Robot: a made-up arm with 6 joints. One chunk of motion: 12 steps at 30 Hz.
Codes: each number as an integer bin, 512 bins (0 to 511) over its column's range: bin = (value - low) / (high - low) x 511, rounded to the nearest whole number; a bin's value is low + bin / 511 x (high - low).
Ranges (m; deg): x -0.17..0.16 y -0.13..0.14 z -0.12..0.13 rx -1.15..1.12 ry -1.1..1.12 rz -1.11..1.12
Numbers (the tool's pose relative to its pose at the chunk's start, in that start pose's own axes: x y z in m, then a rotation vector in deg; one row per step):
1: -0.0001 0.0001 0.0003 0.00 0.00 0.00
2: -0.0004 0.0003 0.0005 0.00 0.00 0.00
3: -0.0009 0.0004 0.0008 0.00 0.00 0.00
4: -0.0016 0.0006 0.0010 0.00 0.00 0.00
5: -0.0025 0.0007 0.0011 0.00 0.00 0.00
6: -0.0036 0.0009 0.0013 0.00 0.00 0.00
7: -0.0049 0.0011 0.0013 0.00 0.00 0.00
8: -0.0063 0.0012 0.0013 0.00 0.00 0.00
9: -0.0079 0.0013 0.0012 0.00 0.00 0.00
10: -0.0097 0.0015 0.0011 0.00 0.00 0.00
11: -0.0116 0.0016 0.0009 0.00 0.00 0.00
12: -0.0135 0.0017 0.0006 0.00 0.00 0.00
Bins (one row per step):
1: 263 246 246 259 253 254
2: 263 247 246 259 253 254
3: 262 247 247 259 253 254
4: 261 247 247 259 253 254
5: 259 247 248 259 253 254
6: 258 248 248 259 253 254
7: 256 248 248 259 253 254
8: 253 248 248 259 253 254
9: 251 248 248 259 253 254
10: 248 249 248 259 253 254
11: 245 249 247 259 253 254
12: 242 249 247 259 253 254

